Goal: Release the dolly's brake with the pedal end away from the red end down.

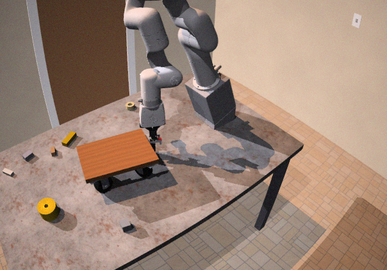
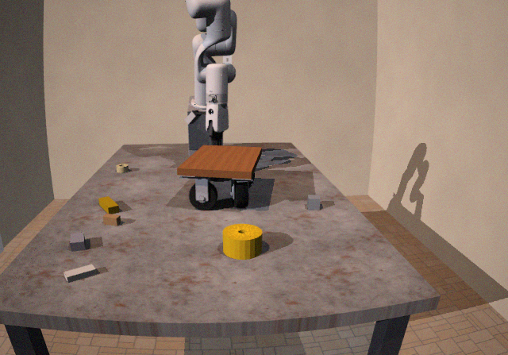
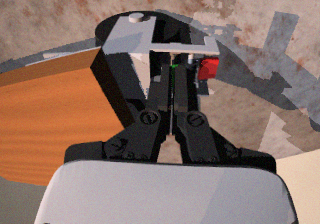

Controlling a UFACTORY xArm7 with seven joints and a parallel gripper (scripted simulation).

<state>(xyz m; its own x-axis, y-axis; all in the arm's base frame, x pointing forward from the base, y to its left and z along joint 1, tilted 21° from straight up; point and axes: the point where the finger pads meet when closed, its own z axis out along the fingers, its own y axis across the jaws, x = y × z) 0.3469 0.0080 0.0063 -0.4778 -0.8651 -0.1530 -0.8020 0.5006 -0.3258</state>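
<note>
Right now the brake pedal is 4 cm below my hand, 1 cm to the left of it and 1 cm behind it. Round my hand: grey cube (34 cm ahead, 23 cm to the left, 10 cm below); then orange block (38 cm ahead, 33 cm to the right, 11 cm below); then ring (36 cm to the right, 13 cm behind, 10 cm below).
</note>
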